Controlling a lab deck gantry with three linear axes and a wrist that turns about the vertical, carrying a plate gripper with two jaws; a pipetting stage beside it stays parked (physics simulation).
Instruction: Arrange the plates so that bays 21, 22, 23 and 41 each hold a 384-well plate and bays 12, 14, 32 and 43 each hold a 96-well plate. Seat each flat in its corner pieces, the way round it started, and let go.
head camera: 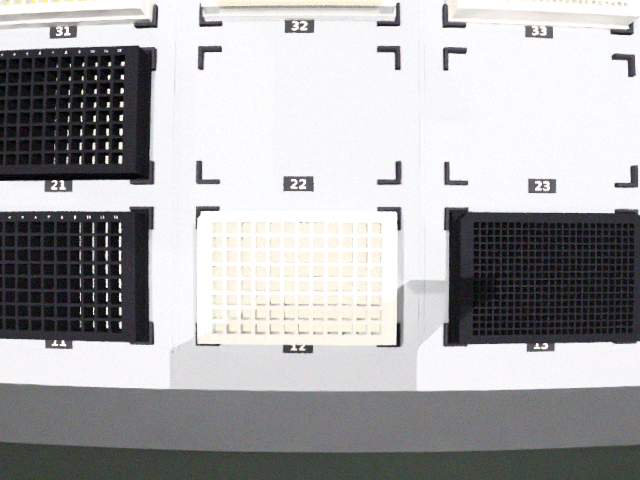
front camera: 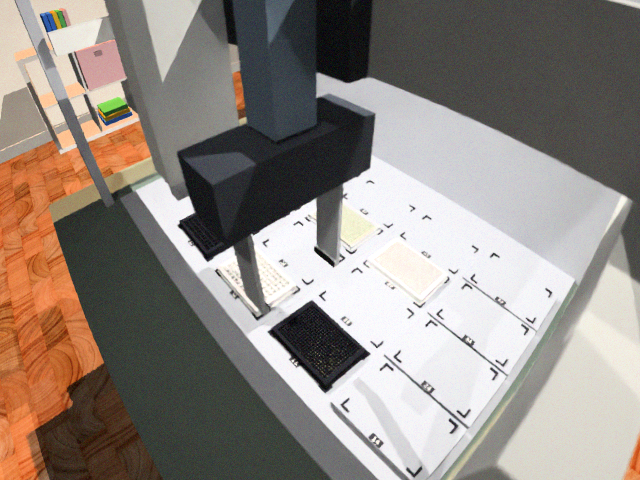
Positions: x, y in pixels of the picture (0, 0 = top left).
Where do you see a grey wall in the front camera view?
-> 560, 214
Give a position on a bay 42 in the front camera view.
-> At 383, 206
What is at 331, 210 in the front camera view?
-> The gripper.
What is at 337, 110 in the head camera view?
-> A bay 22.
